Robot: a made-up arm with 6 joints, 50 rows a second.
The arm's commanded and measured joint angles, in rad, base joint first. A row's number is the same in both.
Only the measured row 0 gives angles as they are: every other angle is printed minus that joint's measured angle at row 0.
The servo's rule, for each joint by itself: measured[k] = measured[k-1] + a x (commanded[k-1-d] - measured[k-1]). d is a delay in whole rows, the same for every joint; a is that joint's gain. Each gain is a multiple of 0.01, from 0.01 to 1. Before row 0 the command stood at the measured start. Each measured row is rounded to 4 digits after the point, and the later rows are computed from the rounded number. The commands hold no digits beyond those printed.
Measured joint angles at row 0:
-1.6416, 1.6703, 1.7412, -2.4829, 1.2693, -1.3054
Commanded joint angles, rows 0 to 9:
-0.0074, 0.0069, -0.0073, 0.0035, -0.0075, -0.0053
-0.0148, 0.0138, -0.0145, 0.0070, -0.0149, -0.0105
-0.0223, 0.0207, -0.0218, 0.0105, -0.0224, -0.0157
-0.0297, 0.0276, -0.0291, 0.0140, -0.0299, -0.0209
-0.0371, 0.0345, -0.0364, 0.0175, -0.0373, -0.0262
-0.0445, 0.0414, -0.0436, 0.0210, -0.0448, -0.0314
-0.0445, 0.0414, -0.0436, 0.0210, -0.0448, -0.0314
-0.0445, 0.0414, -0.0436, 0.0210, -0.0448, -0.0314
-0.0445, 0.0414, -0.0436, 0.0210, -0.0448, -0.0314
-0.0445, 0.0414, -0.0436, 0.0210, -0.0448, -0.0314
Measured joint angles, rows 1 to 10:
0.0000, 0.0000, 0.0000, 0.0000, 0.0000, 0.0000
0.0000, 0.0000, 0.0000, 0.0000, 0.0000, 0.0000
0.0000, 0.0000, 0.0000, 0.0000, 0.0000, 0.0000
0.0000, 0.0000, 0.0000, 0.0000, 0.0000, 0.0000
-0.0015, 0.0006, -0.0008, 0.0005, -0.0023, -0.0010
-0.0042, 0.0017, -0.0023, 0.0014, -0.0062, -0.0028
-0.0078, 0.0032, -0.0044, 0.0027, -0.0112, -0.0053
-0.0122, 0.0052, -0.0071, 0.0043, -0.0170, -0.0083
-0.0172, 0.0075, -0.0103, 0.0061, -0.0233, -0.0117
-0.0227, 0.0102, -0.0140, 0.0082, -0.0300, -0.0154
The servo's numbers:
d 4
a 0.20 0.08 0.11 0.14 0.31 0.19

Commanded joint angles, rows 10 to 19:
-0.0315, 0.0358, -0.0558, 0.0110, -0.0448, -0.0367
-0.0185, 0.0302, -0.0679, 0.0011, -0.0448, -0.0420
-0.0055, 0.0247, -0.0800, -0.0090, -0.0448, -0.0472
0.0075, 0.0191, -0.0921, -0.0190, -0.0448, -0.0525
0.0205, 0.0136, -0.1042, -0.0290, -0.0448, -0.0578
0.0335, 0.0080, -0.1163, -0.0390, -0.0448, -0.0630
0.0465, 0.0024, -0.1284, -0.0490, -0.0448, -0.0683
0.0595, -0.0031, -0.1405, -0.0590, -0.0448, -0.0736
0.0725, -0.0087, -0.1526, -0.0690, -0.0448, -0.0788
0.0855, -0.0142, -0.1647, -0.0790, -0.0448, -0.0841
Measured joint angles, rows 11 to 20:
-0.0271, 0.0127, -0.0173, 0.0100, -0.0346, -0.0184
-0.0306, 0.0150, -0.0202, 0.0115, -0.0378, -0.0209
-0.0334, 0.0171, -0.0228, 0.0128, -0.0400, -0.0229
-0.0356, 0.0190, -0.0251, 0.0139, -0.0415, -0.0245
-0.0348, 0.0203, -0.0285, 0.0135, -0.0425, -0.0268
-0.0315, 0.0211, -0.0328, 0.0118, -0.0432, -0.0297
-0.0263, 0.0214, -0.0380, 0.0089, -0.0437, -0.0330
-0.0195, 0.0212, -0.0440, 0.0050, -0.0440, -0.0367
-0.0115, 0.0206, -0.0506, 0.0002, -0.0442, -0.0407
-0.0025, 0.0196, -0.0578, -0.0053, -0.0444, -0.0449

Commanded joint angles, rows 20 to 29:
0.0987, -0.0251, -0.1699, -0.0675, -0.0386, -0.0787
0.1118, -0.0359, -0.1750, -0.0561, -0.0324, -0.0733
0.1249, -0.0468, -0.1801, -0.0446, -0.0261, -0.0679
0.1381, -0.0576, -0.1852, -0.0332, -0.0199, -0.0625
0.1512, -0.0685, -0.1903, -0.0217, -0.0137, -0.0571
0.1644, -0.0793, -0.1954, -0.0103, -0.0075, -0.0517
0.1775, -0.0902, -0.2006, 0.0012, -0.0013, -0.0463
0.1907, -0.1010, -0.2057, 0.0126, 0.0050, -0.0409
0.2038, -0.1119, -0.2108, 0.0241, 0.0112, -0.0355
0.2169, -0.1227, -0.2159, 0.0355, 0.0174, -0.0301
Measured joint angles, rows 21 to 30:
0.0073, 0.0182, -0.0656, -0.0114, -0.0445, -0.0493
0.0177, 0.0165, -0.0738, -0.0181, -0.0446, -0.0539
0.0287, 0.0145, -0.0825, -0.0252, -0.0447, -0.0586
0.0401, 0.0122, -0.0915, -0.0327, -0.0447, -0.0634
0.0518, 0.0092, -0.1001, -0.0376, -0.0428, -0.0663
0.0638, 0.0056, -0.1083, -0.0402, -0.0396, -0.0676
0.0760, 0.0014, -0.1162, -0.0408, -0.0354, -0.0677
0.0884, -0.0033, -0.1238, -0.0397, -0.0306, -0.0667
0.1010, -0.0085, -0.1311, -0.0372, -0.0254, -0.0649
0.1137, -0.0142, -0.1382, -0.0334, -0.0199, -0.0624

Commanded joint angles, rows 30 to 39:
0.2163, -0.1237, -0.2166, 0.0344, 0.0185, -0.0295
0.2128, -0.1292, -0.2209, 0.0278, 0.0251, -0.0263
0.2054, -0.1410, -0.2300, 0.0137, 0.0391, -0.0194
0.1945, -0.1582, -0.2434, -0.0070, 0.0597, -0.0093
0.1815, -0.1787, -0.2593, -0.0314, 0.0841, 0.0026
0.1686, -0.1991, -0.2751, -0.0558, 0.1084, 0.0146
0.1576, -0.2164, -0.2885, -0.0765, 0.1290, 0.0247
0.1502, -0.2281, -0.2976, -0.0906, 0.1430, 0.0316
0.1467, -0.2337, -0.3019, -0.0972, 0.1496, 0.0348
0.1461, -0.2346, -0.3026, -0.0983, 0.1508, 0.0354
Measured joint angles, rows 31 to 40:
0.1265, -0.0203, -0.1451, -0.0286, -0.0141, -0.0593
0.1393, -0.0268, -0.1518, -0.0228, -0.0082, -0.0558
0.1522, -0.0336, -0.1583, -0.0162, -0.0022, -0.0519
0.1651, -0.0407, -0.1646, -0.0090, 0.0039, -0.0478
0.1753, -0.0473, -0.1703, -0.0029, 0.0084, -0.0443
0.1828, -0.0539, -0.1759, 0.0014, 0.0136, -0.0409
0.1873, -0.0609, -0.1819, 0.0031, 0.0215, -0.0368
0.1887, -0.0687, -0.1887, 0.0017, 0.0333, -0.0316
0.1873, -0.0775, -0.1965, -0.0029, 0.0490, -0.0251
0.1836, -0.0872, -0.2051, -0.0103, 0.0674, -0.0176

